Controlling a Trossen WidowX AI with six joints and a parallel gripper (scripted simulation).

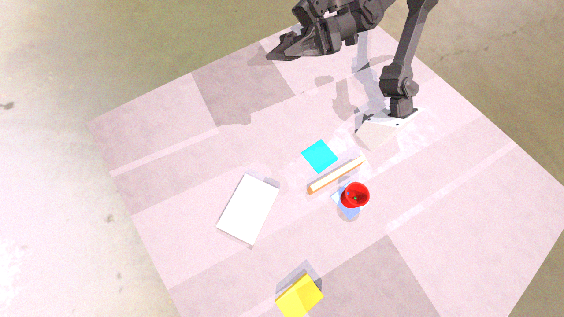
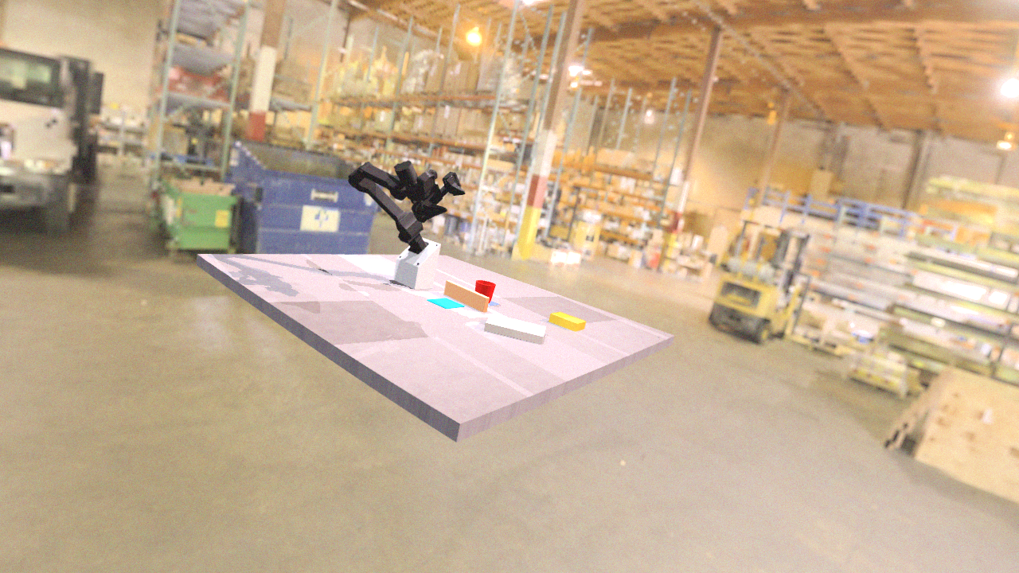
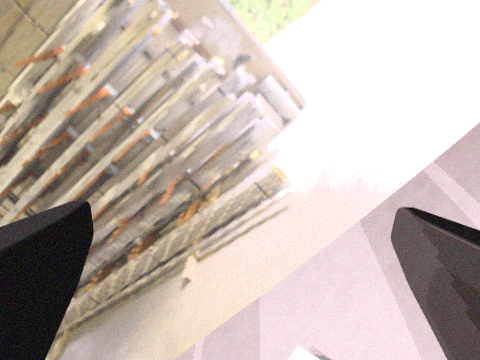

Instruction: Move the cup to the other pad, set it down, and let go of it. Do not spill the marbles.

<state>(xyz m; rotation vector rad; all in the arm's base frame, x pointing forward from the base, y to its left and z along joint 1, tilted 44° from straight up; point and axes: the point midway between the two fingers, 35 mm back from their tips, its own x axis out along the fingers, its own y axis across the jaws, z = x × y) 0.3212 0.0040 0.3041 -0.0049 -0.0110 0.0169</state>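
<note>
Now: gripper tip 320 mm to the right of the red cup, 320 mm above it and 90 mm past it. The rest, counted from my gripper tip: wooden block 350 mm below, 240 mm to the left, 100 mm behind; then light blue pad 370 mm below, 330 mm to the left, 90 mm behind; then cyan pad 370 mm below, 150 mm to the left, 110 mm behind.
</note>
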